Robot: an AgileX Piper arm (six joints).
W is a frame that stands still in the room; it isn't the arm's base.
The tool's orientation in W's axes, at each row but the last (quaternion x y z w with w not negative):
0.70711 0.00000 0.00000 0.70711
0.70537 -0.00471 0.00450 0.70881
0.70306 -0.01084 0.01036 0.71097
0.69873 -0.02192 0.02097 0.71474
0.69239 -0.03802 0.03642 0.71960
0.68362 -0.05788 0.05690 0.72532
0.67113 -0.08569 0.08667 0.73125
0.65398 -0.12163 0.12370 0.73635
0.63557 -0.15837 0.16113 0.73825
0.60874 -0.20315 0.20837 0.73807
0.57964 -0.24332 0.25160 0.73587
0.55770 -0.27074 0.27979 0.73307
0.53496 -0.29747 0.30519 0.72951
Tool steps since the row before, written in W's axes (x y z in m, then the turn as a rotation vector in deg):
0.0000 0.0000 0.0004 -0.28 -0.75 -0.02
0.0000 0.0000 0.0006 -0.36 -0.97 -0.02
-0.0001 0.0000 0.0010 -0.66 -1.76 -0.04
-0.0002 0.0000 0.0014 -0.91 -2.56 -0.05
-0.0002 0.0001 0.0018 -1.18 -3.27 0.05
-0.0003 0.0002 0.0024 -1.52 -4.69 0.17
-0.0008 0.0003 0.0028 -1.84 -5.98 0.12
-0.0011 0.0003 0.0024 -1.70 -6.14 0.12
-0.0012 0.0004 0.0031 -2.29 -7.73 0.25
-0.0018 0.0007 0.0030 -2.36 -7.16 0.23
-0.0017 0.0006 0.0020 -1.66 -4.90 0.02
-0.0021 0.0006 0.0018 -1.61 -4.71 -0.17
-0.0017 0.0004 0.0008 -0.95 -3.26 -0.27
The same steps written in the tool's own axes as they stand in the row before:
0.0000 0.0004 0.0000 -0.28 -0.02 0.75
0.0000 0.0006 0.0000 -0.36 -0.02 0.97
-0.0001 0.0010 0.0000 -0.66 -0.04 1.76
-0.0001 0.0014 0.0000 -0.91 -0.05 2.56
0.0000 0.0018 0.0000 -1.17 0.05 3.27
0.0001 0.0024 -0.0001 -1.49 0.14 4.70
-0.0001 0.0029 -0.0001 -1.83 0.06 5.99
-0.0002 0.0026 0.0000 -1.70 -0.01 6.14
0.0003 0.0033 0.0001 -2.23 0.14 7.75
0.0002 0.0036 -0.0001 -2.26 0.27 7.19
0.0001 0.0027 -0.0001 -1.67 0.11 4.89
-0.0001 0.0028 0.0000 -1.75 -0.01 4.66
-0.0004 0.0019 0.0000 -1.22 -0.22 3.17

